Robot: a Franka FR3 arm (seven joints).
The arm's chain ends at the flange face. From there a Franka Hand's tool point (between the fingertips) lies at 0.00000 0.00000 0.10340 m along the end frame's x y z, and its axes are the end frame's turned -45 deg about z.
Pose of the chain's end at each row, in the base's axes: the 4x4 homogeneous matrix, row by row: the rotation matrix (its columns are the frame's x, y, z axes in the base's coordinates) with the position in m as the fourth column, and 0 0 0 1 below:
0.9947 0.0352 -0.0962 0.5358; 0.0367 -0.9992 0.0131 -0.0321; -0.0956 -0.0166 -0.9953 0.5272; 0 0 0 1
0.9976 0.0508 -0.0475 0.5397; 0.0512 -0.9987 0.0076 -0.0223; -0.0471 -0.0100 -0.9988 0.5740; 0 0 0 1
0.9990 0.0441 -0.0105 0.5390; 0.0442 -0.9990 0.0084 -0.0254; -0.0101 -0.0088 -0.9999 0.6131; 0 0 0 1
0.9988 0.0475 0.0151 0.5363; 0.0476 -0.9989 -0.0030 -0.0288; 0.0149 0.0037 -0.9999 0.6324; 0 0 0 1
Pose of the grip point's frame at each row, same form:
0.6785 0.7282 -0.0962 0.5259; 0.7325 -0.6806 0.0131 -0.0307; -0.0559 -0.0793 -0.9953 0.4243; 0 0 0 1
0.6695 0.7413 -0.0475 0.5348; 0.7424 -0.6700 0.0076 -0.0215; -0.0262 -0.0404 -0.9988 0.4707; 0 0 0 1
0.6752 0.7376 -0.0105 0.5379; 0.7377 -0.6751 0.0084 -0.0245; -0.0009 -0.0134 -0.9999 0.5097; 0 0 0 1
0.6727 0.7398 0.0151 0.5379; 0.7400 -0.6727 -0.0030 -0.0291; 0.0079 0.0132 -0.9999 0.5290; 0 0 0 1

